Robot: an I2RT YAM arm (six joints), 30 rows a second.
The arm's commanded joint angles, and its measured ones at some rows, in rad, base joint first. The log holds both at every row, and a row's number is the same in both.
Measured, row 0:
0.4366, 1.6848, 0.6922, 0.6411, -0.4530, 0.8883
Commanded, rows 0 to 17:
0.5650, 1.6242, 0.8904, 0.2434, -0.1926, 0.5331
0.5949, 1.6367, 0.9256, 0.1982, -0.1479, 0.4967
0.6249, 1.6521, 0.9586, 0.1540, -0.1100, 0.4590
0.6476, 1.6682, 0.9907, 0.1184, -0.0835, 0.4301
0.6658, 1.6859, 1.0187, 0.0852, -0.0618, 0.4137
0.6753, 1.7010, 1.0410, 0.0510, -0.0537, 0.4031
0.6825, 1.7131, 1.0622, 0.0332, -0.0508, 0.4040
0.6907, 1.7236, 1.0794, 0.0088, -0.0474, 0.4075
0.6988, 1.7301, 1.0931, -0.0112, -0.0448, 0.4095
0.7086, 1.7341, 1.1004, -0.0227, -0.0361, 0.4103
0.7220, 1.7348, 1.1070, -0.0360, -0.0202, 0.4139
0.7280, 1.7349, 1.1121, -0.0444, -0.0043, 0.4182
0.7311, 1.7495, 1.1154, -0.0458, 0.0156, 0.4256
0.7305, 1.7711, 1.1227, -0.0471, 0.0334, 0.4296
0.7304, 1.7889, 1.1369, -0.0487, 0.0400, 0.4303
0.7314, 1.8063, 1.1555, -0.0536, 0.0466, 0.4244
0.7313, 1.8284, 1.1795, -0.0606, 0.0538, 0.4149
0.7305, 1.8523, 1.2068, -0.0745, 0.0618, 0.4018
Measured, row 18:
0.7269, 1.7935, 1.0962, -0.0433, -0.0200, 0.4431
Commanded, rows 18 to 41:
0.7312, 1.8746, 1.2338, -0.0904, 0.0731, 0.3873
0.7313, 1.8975, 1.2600, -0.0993, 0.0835, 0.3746
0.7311, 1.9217, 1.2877, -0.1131, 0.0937, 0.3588
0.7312, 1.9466, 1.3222, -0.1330, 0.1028, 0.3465
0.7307, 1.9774, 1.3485, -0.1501, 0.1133, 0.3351
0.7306, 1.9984, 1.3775, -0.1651, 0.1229, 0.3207
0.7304, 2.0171, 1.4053, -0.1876, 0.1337, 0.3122
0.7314, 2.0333, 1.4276, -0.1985, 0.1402, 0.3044
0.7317, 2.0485, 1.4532, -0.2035, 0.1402, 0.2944
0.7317, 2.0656, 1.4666, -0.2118, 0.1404, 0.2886
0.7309, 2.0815, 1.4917, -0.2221, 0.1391, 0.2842
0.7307, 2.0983, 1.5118, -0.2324, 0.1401, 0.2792
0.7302, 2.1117, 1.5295, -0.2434, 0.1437, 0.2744
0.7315, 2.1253, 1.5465, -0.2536, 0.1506, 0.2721
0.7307, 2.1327, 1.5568, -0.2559, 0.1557, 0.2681
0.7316, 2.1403, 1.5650, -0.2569, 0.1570, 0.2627
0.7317, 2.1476, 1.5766, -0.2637, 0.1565, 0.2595
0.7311, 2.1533, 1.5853, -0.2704, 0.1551, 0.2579
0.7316, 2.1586, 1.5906, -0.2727, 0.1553, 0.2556
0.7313, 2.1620, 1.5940, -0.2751, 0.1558, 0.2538
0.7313, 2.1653, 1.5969, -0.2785, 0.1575, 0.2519
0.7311, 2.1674, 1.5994, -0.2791, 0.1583, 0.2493
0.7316, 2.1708, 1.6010, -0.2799, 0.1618, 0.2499
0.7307, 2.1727, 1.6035, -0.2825, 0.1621, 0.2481
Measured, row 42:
0.7277, 2.1567, 1.5501, -0.2794, 0.1352, 0.2665
